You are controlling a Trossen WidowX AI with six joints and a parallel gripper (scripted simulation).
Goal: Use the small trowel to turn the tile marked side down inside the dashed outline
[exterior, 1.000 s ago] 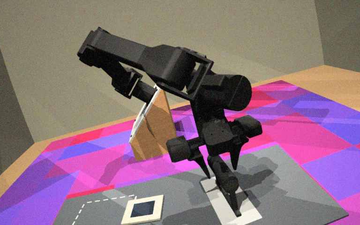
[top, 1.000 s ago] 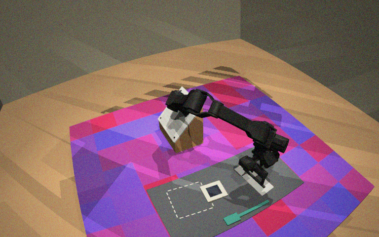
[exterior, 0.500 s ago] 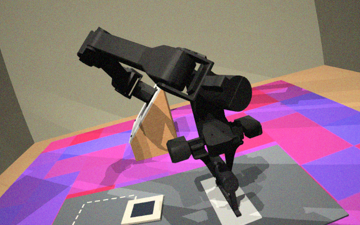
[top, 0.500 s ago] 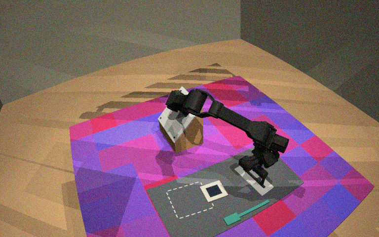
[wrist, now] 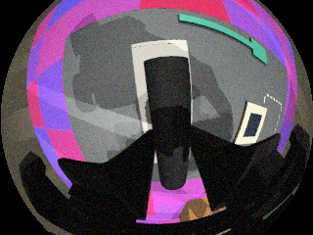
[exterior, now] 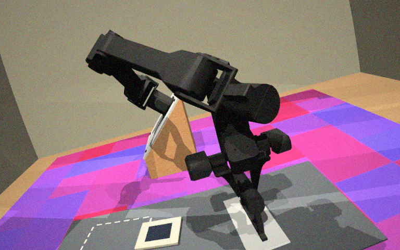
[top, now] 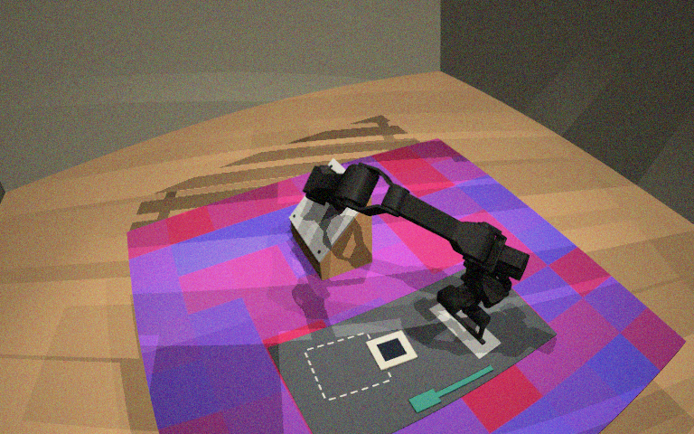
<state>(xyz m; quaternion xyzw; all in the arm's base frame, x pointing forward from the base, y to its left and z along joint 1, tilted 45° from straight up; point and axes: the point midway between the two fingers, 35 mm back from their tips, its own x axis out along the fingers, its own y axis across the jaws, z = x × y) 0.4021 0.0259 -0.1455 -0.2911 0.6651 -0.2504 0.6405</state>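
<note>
Now: the grey mat 13 cm to the right of my gripper tip and 8 cm below it. From my gripper tip the other things lie so: tile (3 cm behind, 19 cm to the right, 6 cm below); green trowel (14 cm ahead, 15 cm to the right, 6 cm below).
</note>
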